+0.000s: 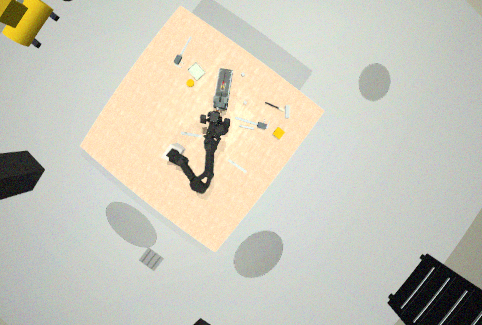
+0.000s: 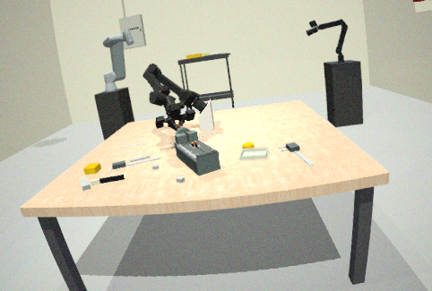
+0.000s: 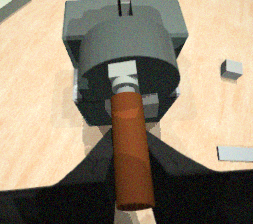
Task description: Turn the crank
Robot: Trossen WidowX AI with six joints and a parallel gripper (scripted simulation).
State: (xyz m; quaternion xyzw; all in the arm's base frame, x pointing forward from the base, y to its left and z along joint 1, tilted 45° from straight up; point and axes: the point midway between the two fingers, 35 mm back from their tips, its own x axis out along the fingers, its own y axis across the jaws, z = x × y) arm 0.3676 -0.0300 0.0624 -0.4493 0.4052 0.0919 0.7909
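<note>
The crank lies 2 cm above my gripper tip. Round my gripper tip: red pointer 17 cm ahead, 10 cm to the left, 1 cm below; brown crank handle 1 cm behind, 1 cm to the right, 3 cm above; yellow disc 3 cm ahead, 29 cm to the left, 8 cm below.
</note>
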